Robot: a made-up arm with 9 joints.
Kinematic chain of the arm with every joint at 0, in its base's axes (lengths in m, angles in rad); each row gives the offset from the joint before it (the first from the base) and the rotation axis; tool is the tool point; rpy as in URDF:
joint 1: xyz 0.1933 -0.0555 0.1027 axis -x
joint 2: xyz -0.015 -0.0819 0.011 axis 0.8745 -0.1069 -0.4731
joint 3: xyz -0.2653 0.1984 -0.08 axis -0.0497 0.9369 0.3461
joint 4: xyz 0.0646 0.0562 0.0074 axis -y
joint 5: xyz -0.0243 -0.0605 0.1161 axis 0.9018 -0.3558 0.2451
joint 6: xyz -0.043 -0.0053 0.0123 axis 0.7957 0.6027 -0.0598
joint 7: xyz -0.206 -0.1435 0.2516 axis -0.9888 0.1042 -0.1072
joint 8: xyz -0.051 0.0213 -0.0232 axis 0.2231 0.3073 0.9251
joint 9: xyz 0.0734 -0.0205 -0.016 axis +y
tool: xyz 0.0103 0.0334 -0.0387 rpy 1.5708 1.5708 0
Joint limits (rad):
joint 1: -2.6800..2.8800
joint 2: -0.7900..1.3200
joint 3: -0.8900..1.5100
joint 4: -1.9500..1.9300
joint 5: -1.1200..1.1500
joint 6: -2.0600..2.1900
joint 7: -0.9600..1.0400
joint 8: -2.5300..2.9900
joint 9: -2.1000..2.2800
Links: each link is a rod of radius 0.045 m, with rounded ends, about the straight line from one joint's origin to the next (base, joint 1, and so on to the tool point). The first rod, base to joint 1, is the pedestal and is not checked.
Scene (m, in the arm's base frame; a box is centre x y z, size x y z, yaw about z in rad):
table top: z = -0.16
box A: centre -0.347 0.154 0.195 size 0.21 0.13 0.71 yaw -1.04
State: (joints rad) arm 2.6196 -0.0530 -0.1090 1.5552 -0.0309 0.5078 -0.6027 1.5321 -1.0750
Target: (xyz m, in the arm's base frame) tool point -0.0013 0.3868 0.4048
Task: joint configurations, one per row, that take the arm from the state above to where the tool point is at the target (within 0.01 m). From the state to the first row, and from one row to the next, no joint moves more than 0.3 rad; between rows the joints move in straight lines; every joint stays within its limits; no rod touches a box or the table.
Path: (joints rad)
1: 2.4644 0.0523 -0.2921 1.5551 0.0989 0.5920 -0.6920 1.7657 -1.3312
2: 2.3091 0.1576 -0.4753 1.5550 0.2287 0.6762 -0.7814 1.9992 -1.5875
3: 2.1539 0.2628 -0.6584 1.5548 0.3586 0.7605 -0.8707 2.2328 -1.8438
4: 1.9987 0.3681 -0.8416 1.5547 0.4884 0.8447 -0.9600 2.4663 -2.1000
5: 2.2190 0.1818 -0.7066 1.6215 0.5144 0.8587 -0.8896 2.3437 -1.8234
6: 2.4393 -0.0046 -0.5717 1.6882 0.5405 0.8727 -0.8191 2.2211 -1.5467
7: 2.6597 -0.1910 -0.4367 1.7550 0.5666 0.8866 -0.7487 2.0985 -1.2701
8: 2.8800 -0.3773 -0.3017 1.8217 0.5926 0.9006 -0.6782 1.9759 -0.9935
9: 2.8800 -0.6692 -0.3388 1.9300 0.7296 0.6793 -0.6731 1.7045 -1.0661

